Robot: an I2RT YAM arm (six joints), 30 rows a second.
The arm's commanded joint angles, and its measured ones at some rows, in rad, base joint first. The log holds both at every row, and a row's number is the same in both.
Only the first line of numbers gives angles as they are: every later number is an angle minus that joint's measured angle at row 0.
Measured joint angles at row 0: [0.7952 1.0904 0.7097 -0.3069 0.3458 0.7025]
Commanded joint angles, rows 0 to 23: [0.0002 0.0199 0.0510 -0.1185 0.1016 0.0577]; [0.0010 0.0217 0.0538 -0.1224 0.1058 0.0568]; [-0.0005 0.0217 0.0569 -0.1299 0.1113 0.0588]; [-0.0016 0.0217 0.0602 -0.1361 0.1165 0.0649]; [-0.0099 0.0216 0.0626 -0.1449 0.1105 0.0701]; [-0.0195 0.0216 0.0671 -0.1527 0.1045 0.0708]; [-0.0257 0.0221 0.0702 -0.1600 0.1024 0.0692]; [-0.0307 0.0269 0.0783 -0.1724 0.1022 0.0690]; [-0.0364 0.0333 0.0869 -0.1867 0.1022 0.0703]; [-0.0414 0.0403 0.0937 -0.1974 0.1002 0.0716]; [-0.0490 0.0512 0.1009 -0.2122 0.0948 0.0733]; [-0.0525 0.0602 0.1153 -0.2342 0.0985 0.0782]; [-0.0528 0.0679 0.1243 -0.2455 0.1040 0.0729]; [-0.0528 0.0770 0.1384 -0.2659 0.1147 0.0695]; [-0.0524 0.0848 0.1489 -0.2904 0.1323 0.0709]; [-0.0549 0.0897 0.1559 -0.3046 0.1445 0.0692]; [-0.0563 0.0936 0.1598 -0.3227 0.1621 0.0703]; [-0.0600 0.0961 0.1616 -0.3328 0.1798 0.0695]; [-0.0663 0.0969 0.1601 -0.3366 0.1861 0.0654]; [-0.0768 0.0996 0.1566 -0.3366 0.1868 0.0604]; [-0.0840 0.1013 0.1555 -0.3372 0.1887 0.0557]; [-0.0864 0.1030 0.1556 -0.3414 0.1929 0.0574]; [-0.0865 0.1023 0.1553 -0.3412 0.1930 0.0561]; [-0.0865 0.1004 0.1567 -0.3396 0.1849 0.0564]
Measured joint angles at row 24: [-0.0477 0.0874 0.1461 -0.2274 0.0488 0.0435]
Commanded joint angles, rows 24 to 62: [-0.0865 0.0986 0.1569 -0.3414 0.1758 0.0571]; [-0.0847 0.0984 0.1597 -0.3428 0.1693 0.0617]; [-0.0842 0.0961 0.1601 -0.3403 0.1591 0.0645]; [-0.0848 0.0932 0.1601 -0.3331 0.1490 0.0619]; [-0.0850 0.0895 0.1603 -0.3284 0.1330 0.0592]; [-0.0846 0.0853 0.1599 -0.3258 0.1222 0.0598]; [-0.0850 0.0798 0.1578 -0.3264 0.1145 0.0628]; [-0.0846 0.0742 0.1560 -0.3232 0.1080 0.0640]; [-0.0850 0.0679 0.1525 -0.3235 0.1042 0.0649]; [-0.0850 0.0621 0.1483 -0.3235 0.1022 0.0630]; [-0.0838 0.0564 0.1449 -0.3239 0.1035 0.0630]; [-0.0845 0.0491 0.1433 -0.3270 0.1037 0.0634]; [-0.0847 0.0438 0.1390 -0.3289 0.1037 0.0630]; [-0.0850 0.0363 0.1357 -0.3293 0.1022 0.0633]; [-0.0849 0.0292 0.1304 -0.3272 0.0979 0.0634]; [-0.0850 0.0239 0.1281 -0.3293 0.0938 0.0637]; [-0.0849 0.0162 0.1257 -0.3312 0.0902 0.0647]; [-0.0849 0.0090 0.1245 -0.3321 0.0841 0.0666]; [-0.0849 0.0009 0.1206 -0.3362 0.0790 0.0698]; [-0.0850 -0.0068 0.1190 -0.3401 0.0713 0.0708]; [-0.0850 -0.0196 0.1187 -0.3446 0.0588 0.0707]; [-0.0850 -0.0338 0.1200 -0.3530 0.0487 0.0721]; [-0.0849 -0.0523 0.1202 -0.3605 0.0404 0.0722]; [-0.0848 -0.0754 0.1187 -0.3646 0.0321 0.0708]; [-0.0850 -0.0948 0.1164 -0.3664 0.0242 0.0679]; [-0.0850 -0.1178 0.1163 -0.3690 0.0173 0.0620]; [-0.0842 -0.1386 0.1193 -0.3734 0.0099 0.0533]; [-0.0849 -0.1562 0.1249 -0.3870 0.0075 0.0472]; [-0.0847 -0.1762 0.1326 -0.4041 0.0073 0.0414]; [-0.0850 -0.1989 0.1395 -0.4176 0.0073 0.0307]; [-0.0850 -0.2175 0.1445 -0.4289 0.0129 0.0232]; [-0.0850 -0.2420 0.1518 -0.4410 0.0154 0.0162]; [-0.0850 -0.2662 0.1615 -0.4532 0.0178 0.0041]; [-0.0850 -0.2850 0.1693 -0.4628 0.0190 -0.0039]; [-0.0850 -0.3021 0.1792 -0.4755 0.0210 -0.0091]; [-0.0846 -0.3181 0.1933 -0.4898 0.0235 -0.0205]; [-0.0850 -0.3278 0.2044 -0.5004 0.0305 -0.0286]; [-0.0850 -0.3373 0.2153 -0.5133 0.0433 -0.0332]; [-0.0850 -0.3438 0.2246 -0.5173 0.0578 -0.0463]
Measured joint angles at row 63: [-0.0809 -0.3200 0.1748 -0.4543 0.0042 -0.0031]
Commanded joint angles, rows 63 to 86: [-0.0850 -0.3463 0.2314 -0.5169 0.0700 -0.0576]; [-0.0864 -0.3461 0.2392 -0.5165 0.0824 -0.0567]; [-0.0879 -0.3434 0.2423 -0.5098 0.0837 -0.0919]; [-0.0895 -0.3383 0.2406 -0.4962 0.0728 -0.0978]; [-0.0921 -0.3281 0.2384 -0.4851 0.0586 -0.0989]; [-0.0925 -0.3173 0.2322 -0.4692 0.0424 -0.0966]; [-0.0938 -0.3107 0.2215 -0.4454 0.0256 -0.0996]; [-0.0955 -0.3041 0.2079 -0.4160 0.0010 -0.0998]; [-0.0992 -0.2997 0.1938 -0.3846 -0.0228 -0.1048]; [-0.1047 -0.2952 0.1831 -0.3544 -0.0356 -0.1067]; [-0.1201 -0.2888 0.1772 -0.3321 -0.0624 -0.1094]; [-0.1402 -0.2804 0.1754 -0.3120 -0.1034 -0.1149]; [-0.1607 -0.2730 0.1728 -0.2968 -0.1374 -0.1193]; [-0.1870 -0.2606 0.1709 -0.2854 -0.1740 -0.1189]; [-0.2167 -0.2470 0.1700 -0.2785 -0.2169 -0.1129]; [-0.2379 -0.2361 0.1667 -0.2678 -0.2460 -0.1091]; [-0.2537 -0.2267 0.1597 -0.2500 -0.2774 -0.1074]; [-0.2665 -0.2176 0.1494 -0.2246 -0.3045 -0.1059]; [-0.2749 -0.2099 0.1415 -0.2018 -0.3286 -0.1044]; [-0.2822 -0.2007 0.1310 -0.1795 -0.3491 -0.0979]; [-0.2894 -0.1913 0.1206 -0.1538 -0.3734 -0.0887]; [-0.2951 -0.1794 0.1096 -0.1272 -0.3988 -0.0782]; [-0.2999 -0.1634 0.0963 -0.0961 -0.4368 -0.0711]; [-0.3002 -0.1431 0.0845 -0.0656 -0.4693 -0.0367]
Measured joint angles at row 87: [-0.2922 -0.1762 0.1164 -0.1827 -0.3380 -0.0813]
